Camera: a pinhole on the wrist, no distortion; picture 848 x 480 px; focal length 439.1 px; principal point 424.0 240.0 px. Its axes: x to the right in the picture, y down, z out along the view. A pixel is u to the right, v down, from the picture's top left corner.
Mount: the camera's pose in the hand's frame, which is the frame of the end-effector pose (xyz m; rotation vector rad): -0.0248 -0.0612 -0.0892 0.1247 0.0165 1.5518
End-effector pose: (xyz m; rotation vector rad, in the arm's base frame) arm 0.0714 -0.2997 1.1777 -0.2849 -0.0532 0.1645
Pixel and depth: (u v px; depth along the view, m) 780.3 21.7 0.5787
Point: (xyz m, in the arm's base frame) 0.2965 0.2336 1.5553
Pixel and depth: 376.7 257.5 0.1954
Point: 0.0630 -0.3642 1.3043
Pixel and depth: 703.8 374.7 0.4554
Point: -0.1046 -0.0228 1.4971
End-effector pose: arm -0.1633 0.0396 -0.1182 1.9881 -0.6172 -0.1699
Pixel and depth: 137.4 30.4 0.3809
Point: 0.0190 -0.1305 -0.5081
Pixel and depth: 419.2 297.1 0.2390
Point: -0.2211 -0.0337 -0.2653
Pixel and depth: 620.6 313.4 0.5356
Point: -0.4397 -0.3518 -0.2311
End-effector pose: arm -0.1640 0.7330 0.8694 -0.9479 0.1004 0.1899
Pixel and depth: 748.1 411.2 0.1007
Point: -0.2175 0.7463 0.8845
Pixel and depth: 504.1 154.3 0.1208
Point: -0.1444 0.7315 0.9235
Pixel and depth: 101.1 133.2 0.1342
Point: -0.1118 0.6668 1.0214
